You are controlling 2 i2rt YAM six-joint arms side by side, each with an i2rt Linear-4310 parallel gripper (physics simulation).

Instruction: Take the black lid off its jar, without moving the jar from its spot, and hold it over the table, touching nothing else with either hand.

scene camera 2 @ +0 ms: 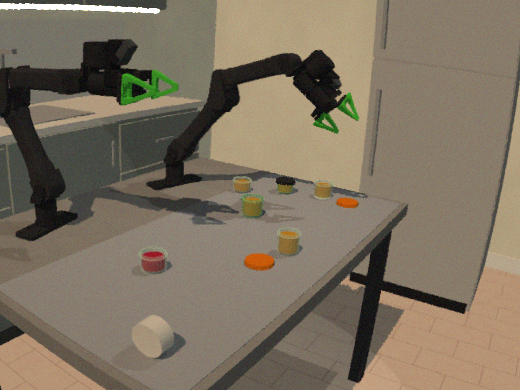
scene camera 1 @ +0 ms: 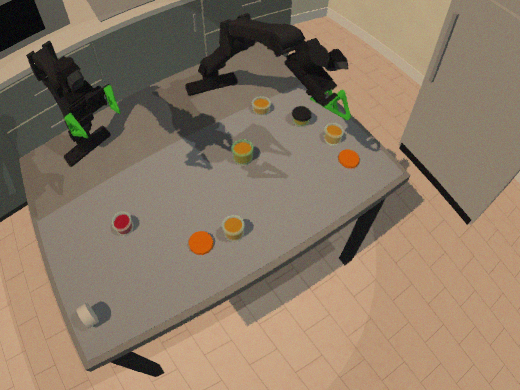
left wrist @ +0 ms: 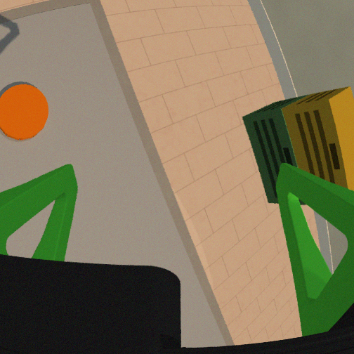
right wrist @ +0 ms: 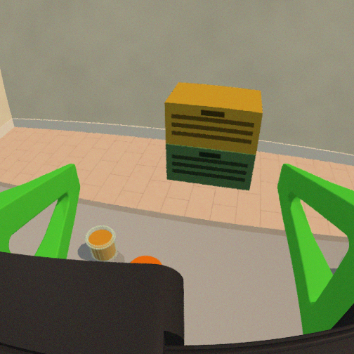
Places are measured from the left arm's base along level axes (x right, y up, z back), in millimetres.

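Pixels of known places: left gripper, fingertip midpoint: (scene camera 2: 347,126) (scene camera 1: 342,115); right gripper, fingertip midpoint: (scene camera 2: 167,89) (scene camera 1: 103,123); left arm's base, origin of the base link: (scene camera 2: 174,182) (scene camera 1: 211,84); right arm's base, origin of the base link: (scene camera 2: 47,226) (scene camera 1: 87,146).
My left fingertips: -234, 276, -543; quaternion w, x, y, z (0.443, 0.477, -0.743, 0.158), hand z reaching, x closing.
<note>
For each thing: its middle in the pictures, then the offset to it from my left fingertips, as dx, dy, dz.
- black lid, body centre: (scene camera 1: 301,113) (scene camera 2: 285,181) -8, -233, +238
- green-rimmed jar, body centre: (scene camera 2: 252,206) (scene camera 1: 242,152) +231, -245, +148
- orange jar, body centre: (scene camera 2: 288,242) (scene camera 1: 233,228) +336, -245, -95
- red jar, body centre: (scene camera 2: 153,260) (scene camera 1: 122,224) +650, -252, +26
- white cylinder, body centre: (scene camera 2: 152,336) (scene camera 1: 87,315) +818, -242, -234
The black lid (scene camera 1: 301,113) (scene camera 2: 285,180) sits on its jar (scene camera 1: 302,122) (scene camera 2: 285,189), which has yellowish contents and stands upright towards the back right of the table. My left gripper (scene camera 1: 336,106) (scene camera 2: 348,126) (left wrist: 176,174) is open and empty. It is high above the table's right end, to the right of the lid in scene camera 2, touching nothing. My right gripper (scene camera 1: 102,125) (scene camera 2: 166,89) (right wrist: 178,174) is open and empty, high over the left part of the table, far from the lid. The black lid does not show in either wrist view.
Open orange jars (scene camera 1: 261,105) (scene camera 1: 333,133) flank the lidded jar. A green-rimmed jar (scene camera 1: 242,152) and another orange jar (scene camera 1: 233,227) stand nearer the middle. Orange discs (scene camera 1: 349,158) (scene camera 1: 201,242) lie flat. A red jar (scene camera 1: 122,223) and a white cylinder (scene camera 1: 87,315) are at the left.
</note>
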